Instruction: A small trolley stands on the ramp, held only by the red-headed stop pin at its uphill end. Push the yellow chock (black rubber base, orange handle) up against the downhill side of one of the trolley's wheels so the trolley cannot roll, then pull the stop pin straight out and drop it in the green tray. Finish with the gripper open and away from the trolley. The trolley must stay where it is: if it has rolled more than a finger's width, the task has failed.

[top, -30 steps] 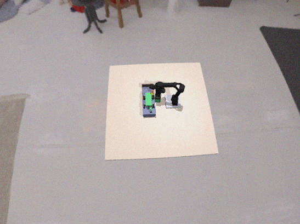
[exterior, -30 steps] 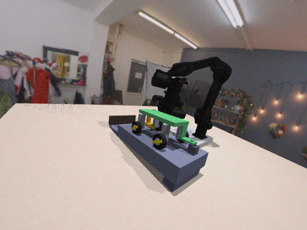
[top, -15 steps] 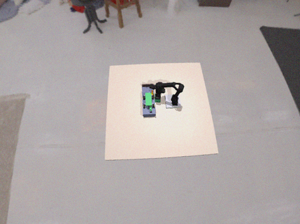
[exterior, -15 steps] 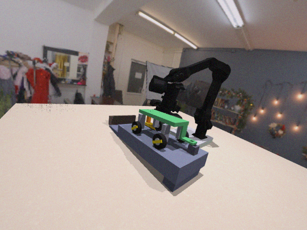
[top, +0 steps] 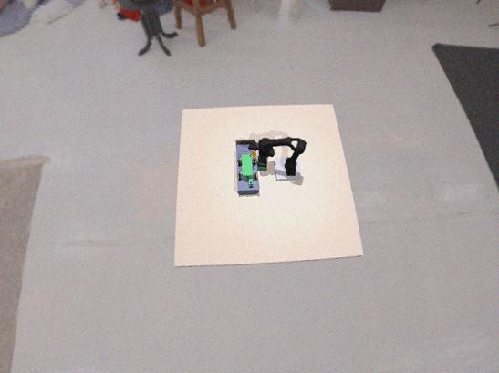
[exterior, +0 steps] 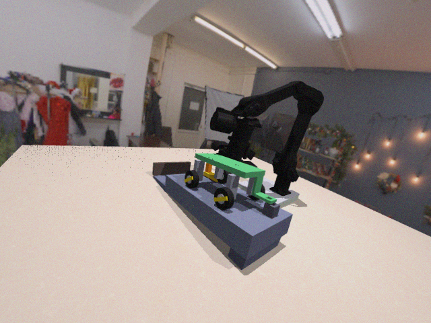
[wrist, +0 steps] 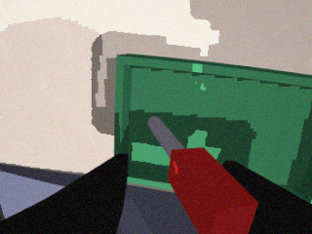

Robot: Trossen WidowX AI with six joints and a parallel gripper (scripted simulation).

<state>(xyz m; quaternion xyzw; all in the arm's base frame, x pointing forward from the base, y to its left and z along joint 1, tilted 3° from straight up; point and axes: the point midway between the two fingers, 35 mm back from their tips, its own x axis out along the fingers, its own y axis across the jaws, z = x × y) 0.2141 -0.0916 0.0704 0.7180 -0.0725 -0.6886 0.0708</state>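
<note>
My gripper tip is 60 mm above the green tray and 20 mm to the right of it. The rest, counted from my gripper tip: red-headed stop pin 10 mm below; then blue-grey ramp 120 mm to the left, 110 mm ahead; then yellow chock 70 mm ahead, 30 mm above, 10 mm to the left.
</note>
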